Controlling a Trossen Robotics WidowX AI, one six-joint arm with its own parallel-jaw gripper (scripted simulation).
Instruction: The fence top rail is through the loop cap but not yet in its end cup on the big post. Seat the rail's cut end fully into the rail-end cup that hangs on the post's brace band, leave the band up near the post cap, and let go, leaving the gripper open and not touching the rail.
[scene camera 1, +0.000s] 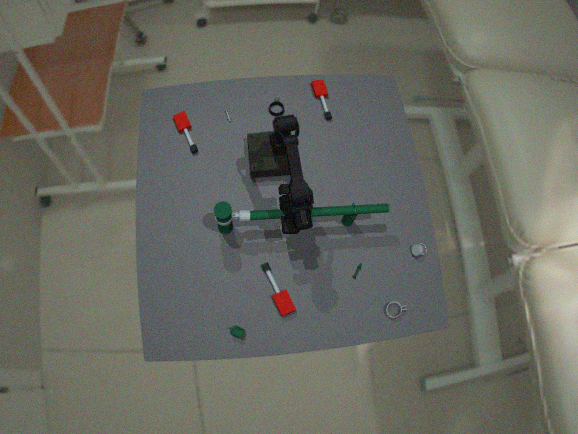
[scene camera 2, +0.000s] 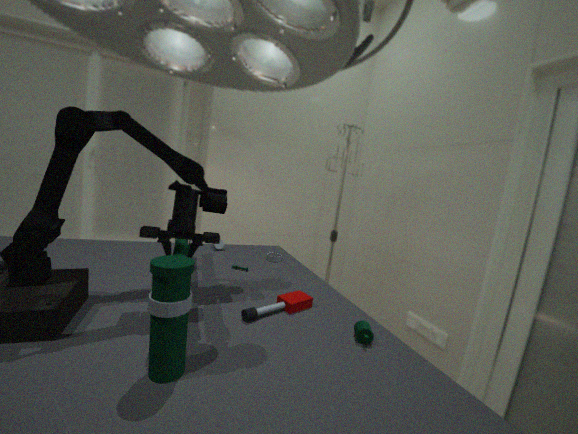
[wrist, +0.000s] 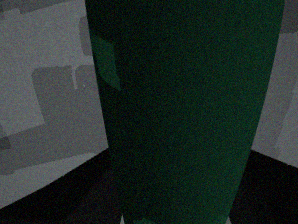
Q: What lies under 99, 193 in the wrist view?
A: My gripper.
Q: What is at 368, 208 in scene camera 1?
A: A green top rail.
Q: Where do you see a big green post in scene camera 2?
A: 167, 346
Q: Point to my gripper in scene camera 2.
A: At 177, 269
